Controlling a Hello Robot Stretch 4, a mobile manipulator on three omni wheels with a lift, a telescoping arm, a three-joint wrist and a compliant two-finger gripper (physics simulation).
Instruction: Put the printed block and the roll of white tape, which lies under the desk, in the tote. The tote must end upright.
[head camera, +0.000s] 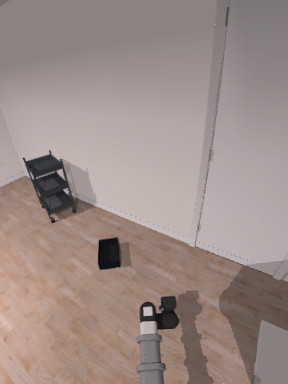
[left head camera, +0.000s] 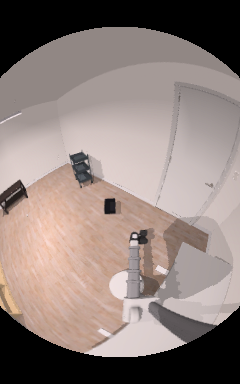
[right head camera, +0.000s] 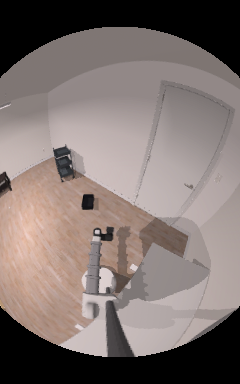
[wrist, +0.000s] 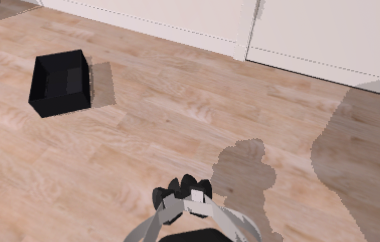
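The black tote stands upright on the wooden floor, open side up, near the wall. No block or roll can be made out in it; a slightly lighter patch shows on its dark bottom. My gripper is shut, its black fingertips close together with nothing visible between them. It is above the floor, apart from the tote, which is ahead and to the left in the wrist view. The printed block and the white tape do not show in these views.
The pale desk is at the right of the arm. A dark three-shelf cart stands by the wall beyond the tote. A door is at the right. A dark bench stands far left.
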